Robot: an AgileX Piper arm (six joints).
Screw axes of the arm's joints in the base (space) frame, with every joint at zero. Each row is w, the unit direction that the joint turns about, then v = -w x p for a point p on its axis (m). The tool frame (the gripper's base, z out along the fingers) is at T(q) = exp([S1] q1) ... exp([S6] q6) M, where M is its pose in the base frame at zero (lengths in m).
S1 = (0, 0, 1, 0, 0, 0)
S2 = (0, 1, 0, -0.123, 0, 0)
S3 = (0, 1, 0, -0.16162, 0, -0.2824)
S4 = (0.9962, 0, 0.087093, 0, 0.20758, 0)
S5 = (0, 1, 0, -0.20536, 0, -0.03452)
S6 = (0.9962, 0, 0.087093, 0, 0.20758, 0)
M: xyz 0.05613 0 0.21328 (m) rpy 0 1.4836 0 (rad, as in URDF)
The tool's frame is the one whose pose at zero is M.
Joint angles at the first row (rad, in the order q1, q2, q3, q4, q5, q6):
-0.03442, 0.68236, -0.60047, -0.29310, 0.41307, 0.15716
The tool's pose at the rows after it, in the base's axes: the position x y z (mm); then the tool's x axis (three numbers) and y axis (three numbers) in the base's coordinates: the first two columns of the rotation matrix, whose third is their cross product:
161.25 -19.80 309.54 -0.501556 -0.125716 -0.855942 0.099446 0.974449 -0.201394
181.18 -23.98 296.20 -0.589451 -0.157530 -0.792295 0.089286 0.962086 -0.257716
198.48 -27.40 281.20 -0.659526 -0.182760 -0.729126 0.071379 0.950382 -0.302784
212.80 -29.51 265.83 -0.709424 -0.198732 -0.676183 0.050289 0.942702 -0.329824
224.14 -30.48 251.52 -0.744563 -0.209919 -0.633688 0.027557 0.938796 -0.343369
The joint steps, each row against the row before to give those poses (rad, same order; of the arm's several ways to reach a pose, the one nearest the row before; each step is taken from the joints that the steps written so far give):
-0.00005, 0.11954, -0.02705, -0.08041, 0.02992, 0.03793
0.00008, 0.10972, -0.01649, -0.08117, 0.01685, 0.03561
-0.00006, 0.10016, -0.00997, -0.07106, 0.00688, 0.03496
0.00003, 0.08744, -0.00386, -0.05530, -0.00681, 0.03417
0.00000, 0.07362, -0.00137, -0.03716, -0.01391, 0.02504

